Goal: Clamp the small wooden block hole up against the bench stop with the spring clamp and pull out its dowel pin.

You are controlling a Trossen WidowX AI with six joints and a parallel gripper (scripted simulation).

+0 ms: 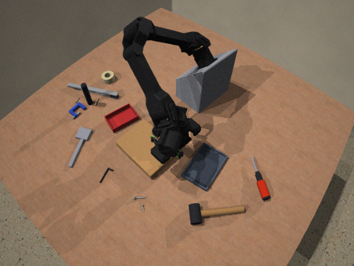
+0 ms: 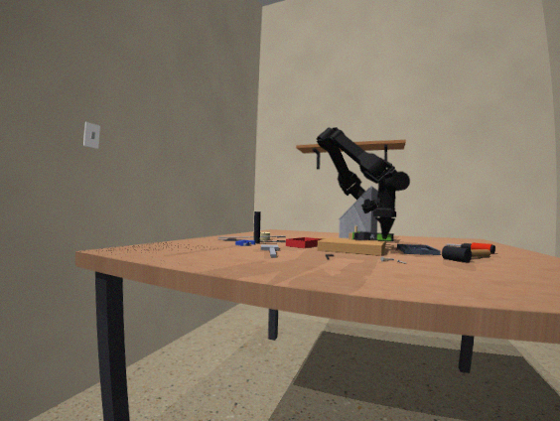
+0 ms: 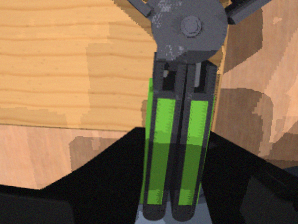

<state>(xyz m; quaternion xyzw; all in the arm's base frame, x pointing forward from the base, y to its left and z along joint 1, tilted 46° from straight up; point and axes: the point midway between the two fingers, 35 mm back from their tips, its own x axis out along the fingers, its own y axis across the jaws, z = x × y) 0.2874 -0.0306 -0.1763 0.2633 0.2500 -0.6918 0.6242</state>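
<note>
The dowel pin lies 100 mm to the right of my hand, 20 mm below it and 10 mm behind it. The rest, counted from my hand: small wooden block: 100 mm to the right, 30 mm below, 10 mm behind; then wooden board: 100 mm to the right, 60 mm below, 50 mm ahead; then bench stop: 100 mm to the right, 30 mm below, 20 mm behind.
</note>
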